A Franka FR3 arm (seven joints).
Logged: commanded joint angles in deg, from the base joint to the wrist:
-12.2, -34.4, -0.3, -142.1, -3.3, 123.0, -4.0
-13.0, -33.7, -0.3, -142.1, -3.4, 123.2, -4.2
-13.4, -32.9, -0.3, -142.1, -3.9, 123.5, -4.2
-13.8, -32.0, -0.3, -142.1, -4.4, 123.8, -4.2
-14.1, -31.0, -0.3, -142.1, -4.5, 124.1, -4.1
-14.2, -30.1, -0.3, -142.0, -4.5, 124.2, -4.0
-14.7, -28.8, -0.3, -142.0, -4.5, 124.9, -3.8
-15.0, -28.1, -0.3, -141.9, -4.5, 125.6, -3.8
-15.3, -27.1, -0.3, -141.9, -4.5, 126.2, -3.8
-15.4, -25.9, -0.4, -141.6, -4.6, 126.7, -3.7
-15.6, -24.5, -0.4, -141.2, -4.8, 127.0, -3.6
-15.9, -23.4, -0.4, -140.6, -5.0, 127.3, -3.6
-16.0, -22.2, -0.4, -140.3, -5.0, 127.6, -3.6
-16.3, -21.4, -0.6, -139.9, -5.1, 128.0, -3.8
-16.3, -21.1, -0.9, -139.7, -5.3, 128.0, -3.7
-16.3, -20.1, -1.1, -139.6, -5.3, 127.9, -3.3
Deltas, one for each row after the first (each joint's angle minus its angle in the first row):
-0.8, 0.7, 0.0, 0.0, -0.1, 0.2, -0.2
-1.2, 1.5, 0.0, 0.0, -0.6, 0.5, -0.2
-1.6, 2.4, 0.0, 0.0, -1.1, 0.8, -0.2
-1.9, 3.4, 0.0, 0.0, -1.2, 1.1, -0.1
-2.0, 4.3, 0.0, 0.1, -1.2, 1.2, 0.0
-2.5, 5.6, 0.0, 0.1, -1.2, 1.9, 0.2
-2.8, 6.3, 0.0, 0.2, -1.2, 2.6, 0.2
-3.1, 7.3, 0.0, 0.2, -1.2, 3.2, 0.2
-3.2, 8.5, -0.1, 0.5, -1.3, 3.7, 0.3
-3.4, 9.9, -0.1, 0.9, -1.5, 4.0, 0.4
-3.7, 11.0, -0.1, 1.5, -1.7, 4.3, 0.4
-3.8, 12.2, -0.1, 1.8, -1.7, 4.6, 0.4
-4.1, 13.0, -0.3, 2.2, -1.8, 5.0, 0.2
-4.1, 13.3, -0.6, 2.4, -2.0, 5.0, 0.3
-4.1, 14.3, -0.8, 2.5, -2.0, 4.9, 0.7

